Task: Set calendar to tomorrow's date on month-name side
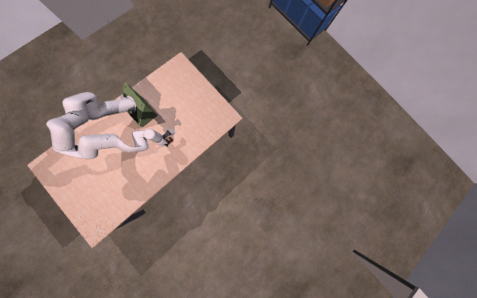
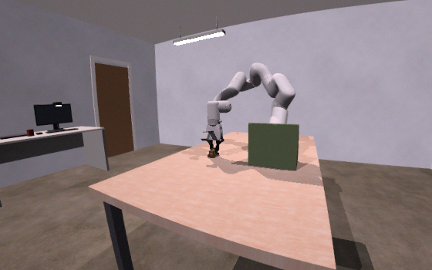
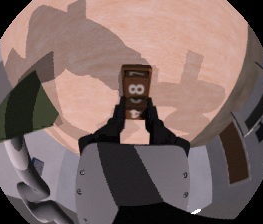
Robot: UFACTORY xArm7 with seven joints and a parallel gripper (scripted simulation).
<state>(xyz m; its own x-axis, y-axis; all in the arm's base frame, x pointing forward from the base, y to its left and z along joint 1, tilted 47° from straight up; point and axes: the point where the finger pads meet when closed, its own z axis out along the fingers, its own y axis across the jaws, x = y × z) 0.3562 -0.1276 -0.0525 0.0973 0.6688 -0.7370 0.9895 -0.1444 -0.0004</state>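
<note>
The digit cube is 1 cm below my hand. The rest, counted from my hand: tray 4 cm below, 2 cm to the left; then calendar cube 3 cm to the left, 2 cm below.
</note>
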